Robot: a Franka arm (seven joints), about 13 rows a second.
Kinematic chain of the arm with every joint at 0, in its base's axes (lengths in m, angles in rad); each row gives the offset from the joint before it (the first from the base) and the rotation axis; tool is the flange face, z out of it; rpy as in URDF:
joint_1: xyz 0 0 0.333 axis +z
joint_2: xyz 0 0 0 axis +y
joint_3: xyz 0 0 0.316 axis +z
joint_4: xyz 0.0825 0 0 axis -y
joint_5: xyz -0.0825 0 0.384 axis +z
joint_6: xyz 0 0 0 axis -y
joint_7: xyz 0.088 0 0 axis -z
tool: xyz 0 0 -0.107 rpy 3.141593 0 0
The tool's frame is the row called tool.
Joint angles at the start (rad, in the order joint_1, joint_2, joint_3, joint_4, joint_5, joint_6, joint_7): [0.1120, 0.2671, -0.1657, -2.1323, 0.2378, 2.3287, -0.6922]
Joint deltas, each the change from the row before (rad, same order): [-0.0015, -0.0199, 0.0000, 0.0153, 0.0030, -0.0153, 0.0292]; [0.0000, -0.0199, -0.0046, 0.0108, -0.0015, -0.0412, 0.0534]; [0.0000, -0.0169, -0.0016, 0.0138, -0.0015, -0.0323, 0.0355]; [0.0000, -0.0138, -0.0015, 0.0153, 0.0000, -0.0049, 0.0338]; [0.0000, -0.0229, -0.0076, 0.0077, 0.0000, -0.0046, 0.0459]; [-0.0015, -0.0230, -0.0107, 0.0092, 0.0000, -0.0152, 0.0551]
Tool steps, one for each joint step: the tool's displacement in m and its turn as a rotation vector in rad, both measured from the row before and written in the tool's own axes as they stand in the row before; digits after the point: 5 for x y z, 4 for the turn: [0.00410, -0.00011, -0.01620, -0.0029, 0.0213, 0.0274]; [-0.00040, -0.00087, -0.01243, 0.0115, -0.0053, 0.0521]; [0.00140, -0.00166, -0.01260, 0.0065, 0.0011, 0.0310]; [0.00389, -0.00007, -0.01404, -0.0069, 0.0230, 0.0303]; [0.00053, 0.00192, -0.01654, -0.0065, 0.0261, 0.0483]; [-0.00085, 0.00381, -0.01678, -0.0015, 0.0190, 0.0617]
